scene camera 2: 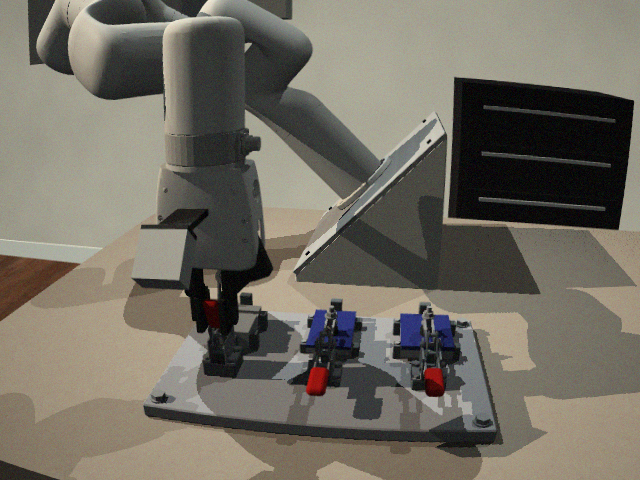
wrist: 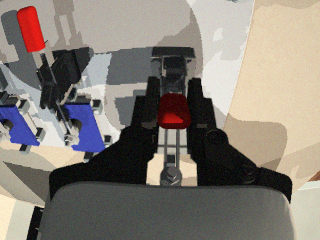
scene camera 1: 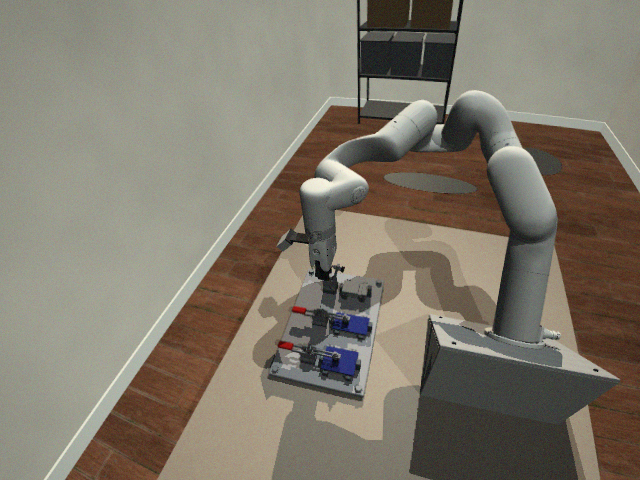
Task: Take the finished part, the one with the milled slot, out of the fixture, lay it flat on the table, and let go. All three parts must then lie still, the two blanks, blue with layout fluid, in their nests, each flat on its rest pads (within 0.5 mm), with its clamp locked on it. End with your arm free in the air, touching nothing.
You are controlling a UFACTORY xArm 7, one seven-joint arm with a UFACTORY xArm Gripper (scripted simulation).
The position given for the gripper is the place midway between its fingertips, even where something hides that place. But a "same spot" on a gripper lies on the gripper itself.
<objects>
The gripper shows in scene camera 2, in the wrist view and in scene camera 1 (pixel 325 275). One and the same spot on the gripper: (wrist: pixel 123 159) is (scene camera 2: pixel 229 281).
</objects>
